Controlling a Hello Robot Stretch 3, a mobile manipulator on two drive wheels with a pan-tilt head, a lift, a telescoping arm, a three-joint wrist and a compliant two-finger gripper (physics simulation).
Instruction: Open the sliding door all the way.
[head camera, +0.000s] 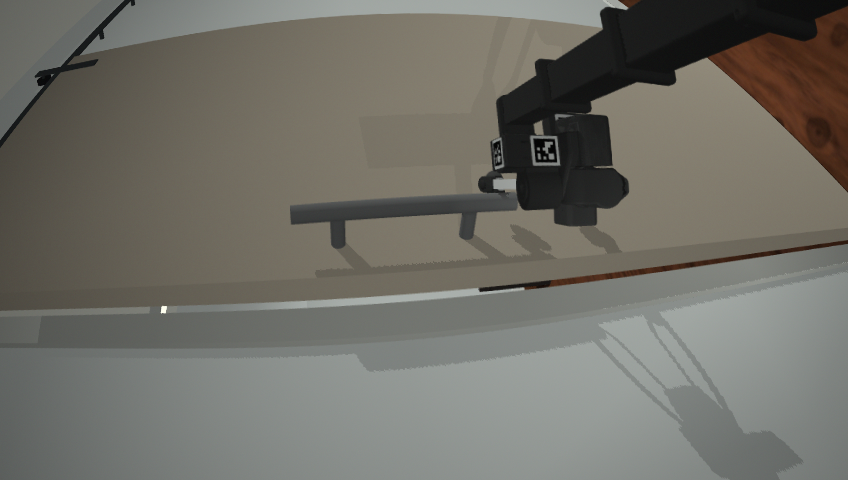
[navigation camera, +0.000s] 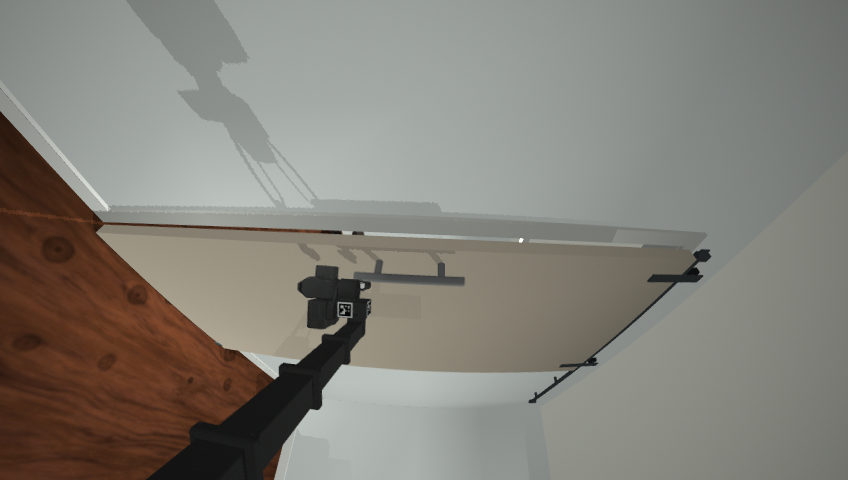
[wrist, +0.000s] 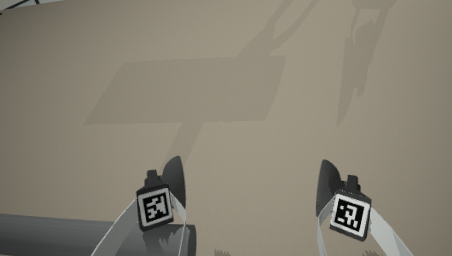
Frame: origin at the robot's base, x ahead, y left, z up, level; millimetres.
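Where they show: gripper, fingertip midpoint: (wrist: 249, 177).
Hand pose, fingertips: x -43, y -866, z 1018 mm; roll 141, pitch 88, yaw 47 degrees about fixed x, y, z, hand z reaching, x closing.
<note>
Each offset is from my fingertips to the centre of the thing. "*": to the spot under its first point.
The sliding door (head camera: 208, 118) (navigation camera: 505, 321) (wrist: 250, 142) is a large flat beige panel. A grey bar handle @(* dx +27, dy +68, dz +197 mm) (head camera: 398, 207) (navigation camera: 416, 278) (wrist: 60, 232) stands off it on two short posts, near the door's long edge. My gripper (head camera: 491, 183) (navigation camera: 365, 285) (wrist: 249, 177) is open beside one end of the handle. In the wrist view the left finger overlaps the end of the bar, and the bare door face shows between the fingers. I cannot tell whether the finger touches the bar.
A dark rail (head camera: 116, 19) (navigation camera: 635, 321) with strap hangers @(* dx +41, dy -5, dz +1080 mm) (navigation camera: 669, 278) carries the door. A pale wall (head camera: 297, 416) (navigation camera: 476, 118) runs along the door's long edge, with a narrow gap between. Brown wood flooring (head camera: 791, 89) (navigation camera: 77, 333) meets the door's far end from the rail.
</note>
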